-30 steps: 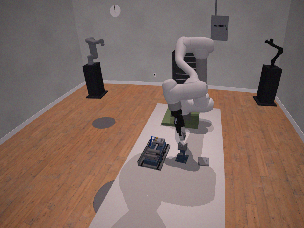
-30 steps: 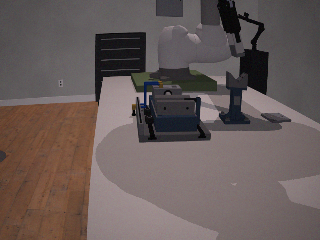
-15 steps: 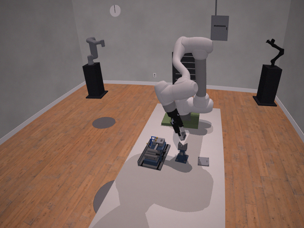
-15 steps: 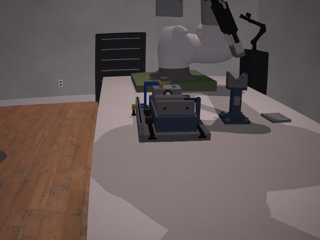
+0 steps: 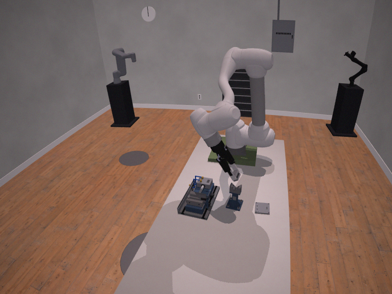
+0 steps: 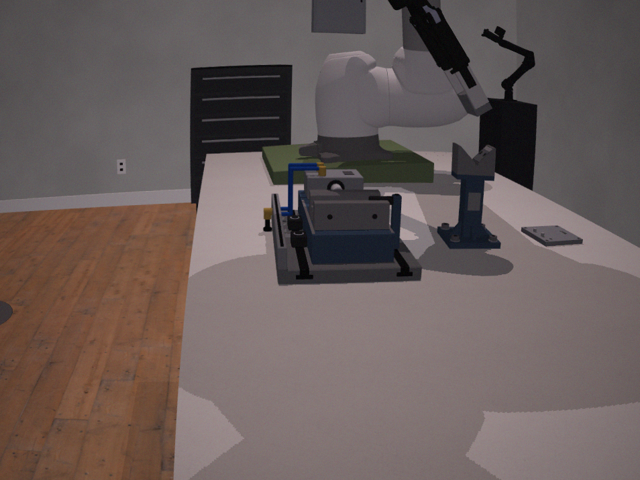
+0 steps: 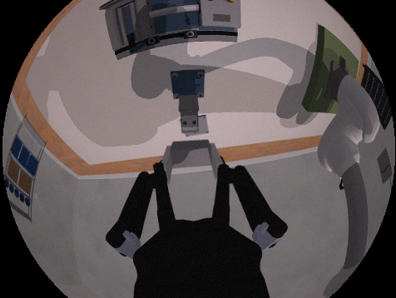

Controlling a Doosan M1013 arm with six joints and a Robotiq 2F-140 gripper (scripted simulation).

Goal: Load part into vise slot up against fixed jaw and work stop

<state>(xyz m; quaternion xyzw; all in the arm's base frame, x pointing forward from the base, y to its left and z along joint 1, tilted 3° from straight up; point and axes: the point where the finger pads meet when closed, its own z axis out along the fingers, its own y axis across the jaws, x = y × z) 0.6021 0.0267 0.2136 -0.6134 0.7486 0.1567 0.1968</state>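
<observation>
My gripper is now 20 mm to the right of the grey part and 20 mm above it. From my hand the other things lie so: vise 10 mm behind, 210 mm to the right, 220 mm below.
</observation>
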